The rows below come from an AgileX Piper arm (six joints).
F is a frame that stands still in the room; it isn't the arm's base.
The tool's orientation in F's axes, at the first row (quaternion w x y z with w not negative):
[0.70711, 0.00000, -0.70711, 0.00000]
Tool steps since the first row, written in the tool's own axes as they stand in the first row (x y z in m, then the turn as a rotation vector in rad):
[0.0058, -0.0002, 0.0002, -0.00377, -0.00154, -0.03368]
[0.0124, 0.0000, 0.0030, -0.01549, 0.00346, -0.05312]
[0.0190, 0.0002, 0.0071, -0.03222, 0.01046, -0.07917]
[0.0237, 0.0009, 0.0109, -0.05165, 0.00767, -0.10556]
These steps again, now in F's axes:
[-0.0002, -0.0002, 0.0058, 0.03368, -0.00154, -0.00377]
[-0.0030, 0.0000, 0.0124, 0.05312, 0.00346, -0.01549]
[-0.0071, 0.0002, 0.0190, 0.07917, 0.01046, -0.03222]
[-0.0109, 0.0009, 0.0237, 0.10556, 0.00767, -0.05165]

